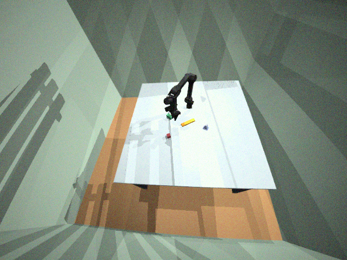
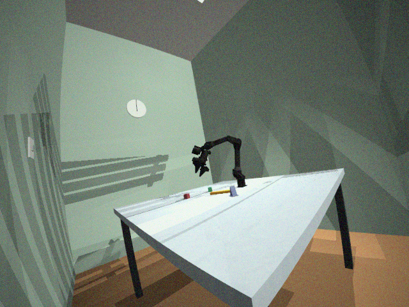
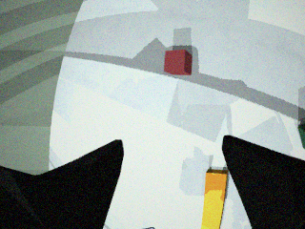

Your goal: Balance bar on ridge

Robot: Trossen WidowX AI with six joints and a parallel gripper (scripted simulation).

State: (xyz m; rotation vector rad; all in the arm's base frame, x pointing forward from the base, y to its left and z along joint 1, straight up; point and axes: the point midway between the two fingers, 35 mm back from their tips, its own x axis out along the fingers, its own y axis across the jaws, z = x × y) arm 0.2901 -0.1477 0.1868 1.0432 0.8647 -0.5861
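Right now the orange bar is 7 cm behind my gripper tip, 13 cm to the left of it and 15 cm below it. Round my gripper tip: green block: 15 cm behind, 7 cm to the right, 14 cm below; red block: 9 cm ahead, 6 cm to the right, 14 cm below.
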